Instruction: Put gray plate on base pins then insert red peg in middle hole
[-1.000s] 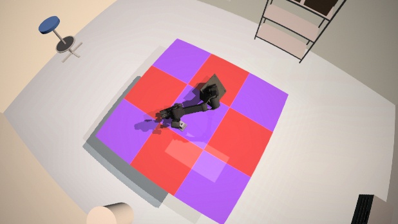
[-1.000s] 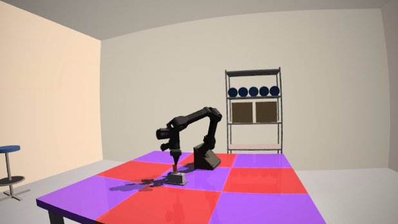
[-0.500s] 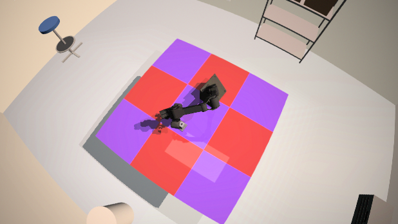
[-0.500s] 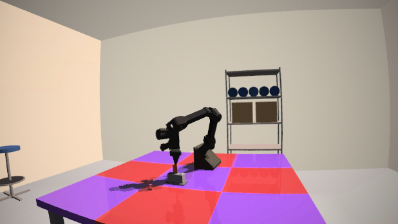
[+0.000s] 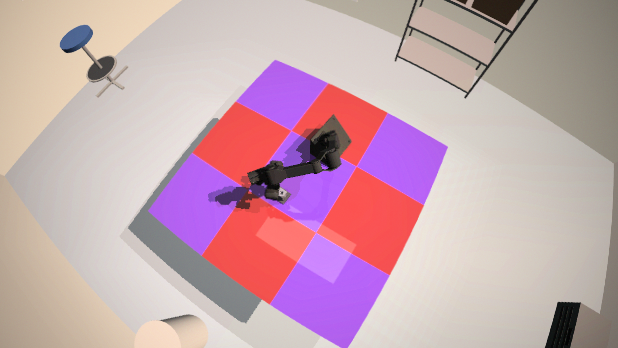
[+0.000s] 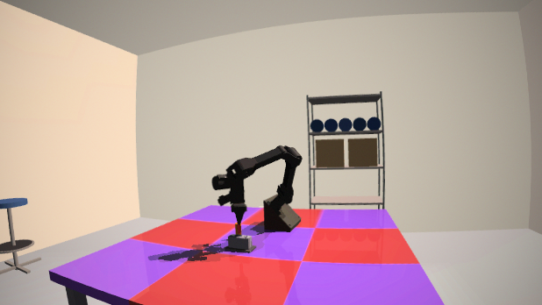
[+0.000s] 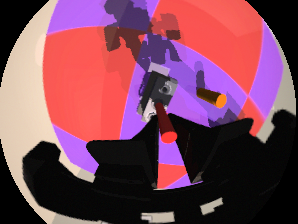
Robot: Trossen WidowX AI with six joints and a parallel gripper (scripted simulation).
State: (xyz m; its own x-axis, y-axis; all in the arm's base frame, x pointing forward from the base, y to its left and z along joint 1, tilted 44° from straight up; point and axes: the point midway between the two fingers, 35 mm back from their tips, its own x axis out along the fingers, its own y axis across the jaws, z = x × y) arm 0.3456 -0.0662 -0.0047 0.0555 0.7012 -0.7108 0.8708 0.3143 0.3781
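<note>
Now: the gray plate 70 mm below my gripper tip. The rest, counted from my gripper tip: red peg right at my gripper tip; dark flat base 110 mm below; orange cylinder 110 mm behind, 70 mm below, 60 mm to the right.
</note>
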